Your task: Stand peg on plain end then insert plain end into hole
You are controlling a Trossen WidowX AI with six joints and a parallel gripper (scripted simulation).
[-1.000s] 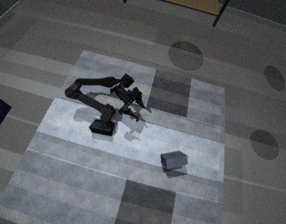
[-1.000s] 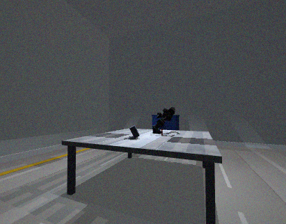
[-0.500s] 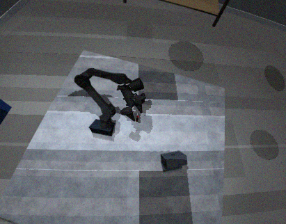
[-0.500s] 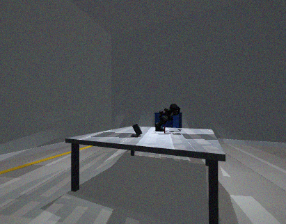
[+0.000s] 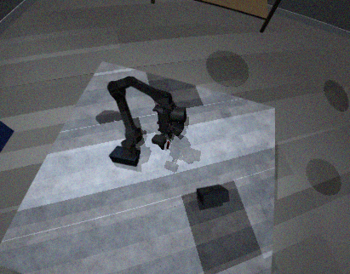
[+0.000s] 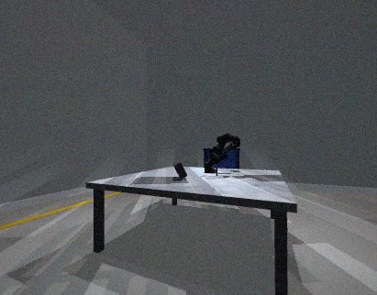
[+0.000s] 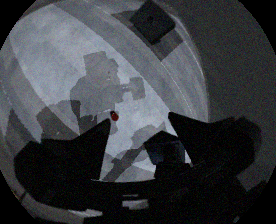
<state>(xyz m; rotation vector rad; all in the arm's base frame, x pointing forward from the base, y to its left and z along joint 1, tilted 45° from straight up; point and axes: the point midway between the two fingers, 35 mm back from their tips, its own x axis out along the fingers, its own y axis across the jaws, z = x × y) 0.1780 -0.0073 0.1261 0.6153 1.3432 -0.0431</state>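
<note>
The red peg is 10 mm ahead of my gripper tip, 30 mm to the left of it and 70 mm below it. The rest, counted from my gripper tip: dark sloped panel (260 mm ahead, 230 mm to the right, 50 mm below).
</note>
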